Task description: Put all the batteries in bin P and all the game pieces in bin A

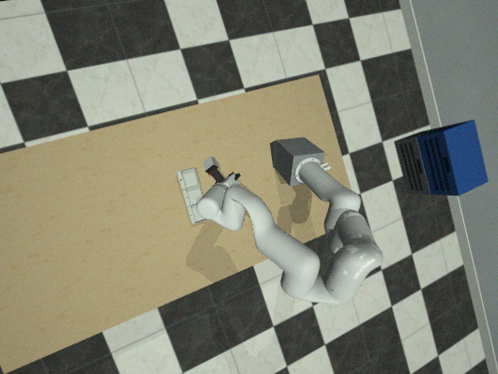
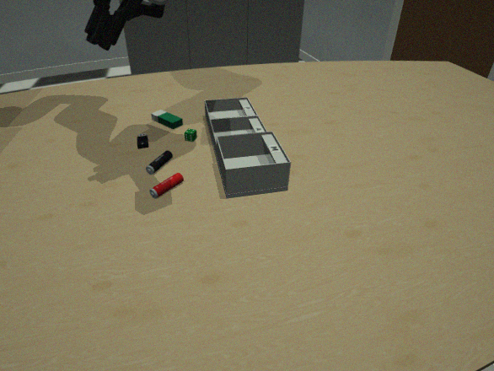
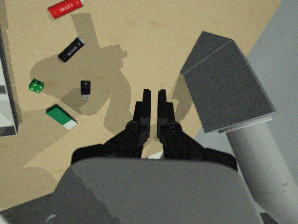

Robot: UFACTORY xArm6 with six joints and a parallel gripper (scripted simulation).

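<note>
Now: the bin 17 cm ahead of my hand, 2 cm to the left of it and 18 cm below it. The rest, counted from my hand: black battery (4 cm ahead, 19 cm below); then black USB stick (2 cm ahead, 8 cm to the left, 20 cm below); then red battery (4 cm ahead, 6 cm to the right, 19 cm below).
</note>
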